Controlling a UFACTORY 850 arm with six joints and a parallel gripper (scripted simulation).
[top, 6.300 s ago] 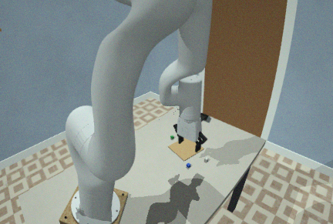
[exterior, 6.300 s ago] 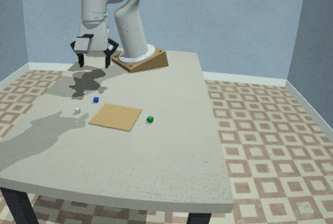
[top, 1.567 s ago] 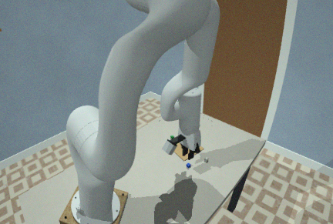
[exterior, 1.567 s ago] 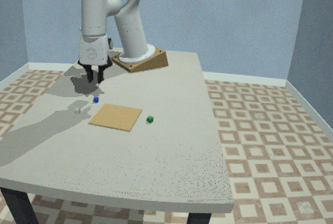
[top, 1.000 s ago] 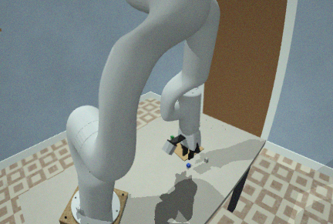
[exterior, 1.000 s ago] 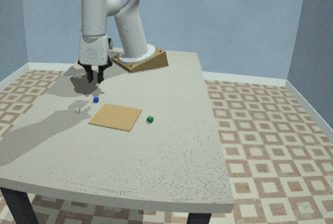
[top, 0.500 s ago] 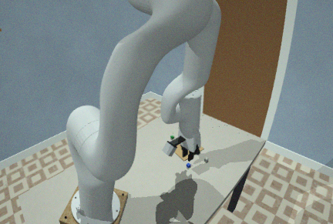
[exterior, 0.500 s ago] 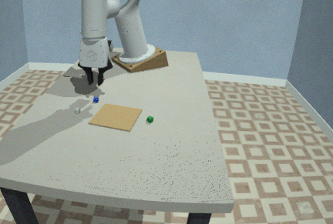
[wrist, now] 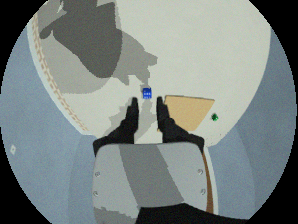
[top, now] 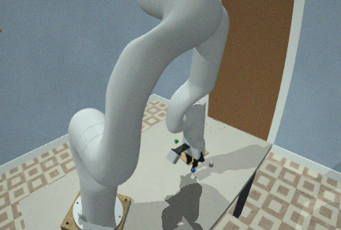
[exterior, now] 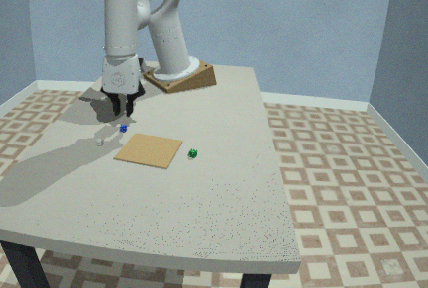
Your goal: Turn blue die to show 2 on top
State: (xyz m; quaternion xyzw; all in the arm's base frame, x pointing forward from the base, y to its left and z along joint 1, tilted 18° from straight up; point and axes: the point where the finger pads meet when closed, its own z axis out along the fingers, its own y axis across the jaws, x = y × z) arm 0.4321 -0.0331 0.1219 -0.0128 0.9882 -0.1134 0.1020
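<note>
Now: the blue die 1 cm ahead of my hand and 6 cm below it. Round my hand: white die 10 cm ahead, 4 cm to the right, 6 cm below; then green die 10 cm ahead, 22 cm to the left, 6 cm below; then tan mat 9 cm ahead, 10 cm to the left, 7 cm below.
</note>
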